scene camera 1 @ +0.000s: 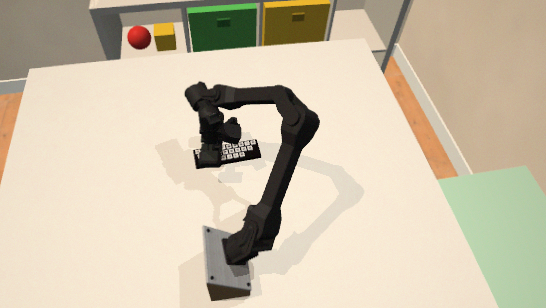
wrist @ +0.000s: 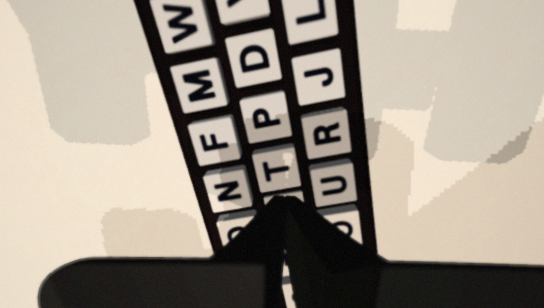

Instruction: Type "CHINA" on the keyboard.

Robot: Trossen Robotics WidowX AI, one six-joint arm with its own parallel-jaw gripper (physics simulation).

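Frame: origin at the arm's base, x ahead, y left, z up, level; centimetres.
Seen in the pictures: gripper, fingertip midpoint: (wrist: pixel 283 206); arm's base, origin of the base link: (scene camera 1: pixel 233 252).
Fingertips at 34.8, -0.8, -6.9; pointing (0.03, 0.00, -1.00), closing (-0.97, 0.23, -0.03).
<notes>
Offsets run from my fingertips to a thing's top centre, as dx, dy, dz. Level surfaces: height alone.
A black keyboard (scene camera 1: pixel 256 154) (wrist: pixel 367 220) with white letter keys lies on the table, its left part hidden under the arm in the scene view. My gripper (scene camera 1: pixel 217 144) (wrist: pixel 283 206) is shut and empty, pointing down over the keyboard. In the wrist view its tips cover most of a key just below the T key {-0.1, -1.7, +0.4} (wrist: pixel 276 169), between the N key {+1.8, -1.3, +0.4} (wrist: pixel 227 190) and the U key {-2.0, -0.7, +0.4} (wrist: pixel 333 185). The covered key's letter is hidden. I cannot tell whether the tips touch it. The R key {-2.0, -2.6, +0.4} (wrist: pixel 327 133), P key {-0.1, -3.6, +0.4} (wrist: pixel 265 117) and F key {+1.8, -3.2, +0.4} (wrist: pixel 215 141) show farther up. No C, H, I or A can be read.
The white table {dz -1.2} (scene camera 1: pixel 100 200) carries the arm's grey base plate (scene camera 1: pixel 216 255) at the front. Behind the table, a shelf holds a red ball (scene camera 1: pixel 139 37), a yellow block (scene camera 1: pixel 164 37), a green bin (scene camera 1: pixel 222 32) and a yellow bin (scene camera 1: pixel 296 30). Arm shadows fall around the keyboard.
</notes>
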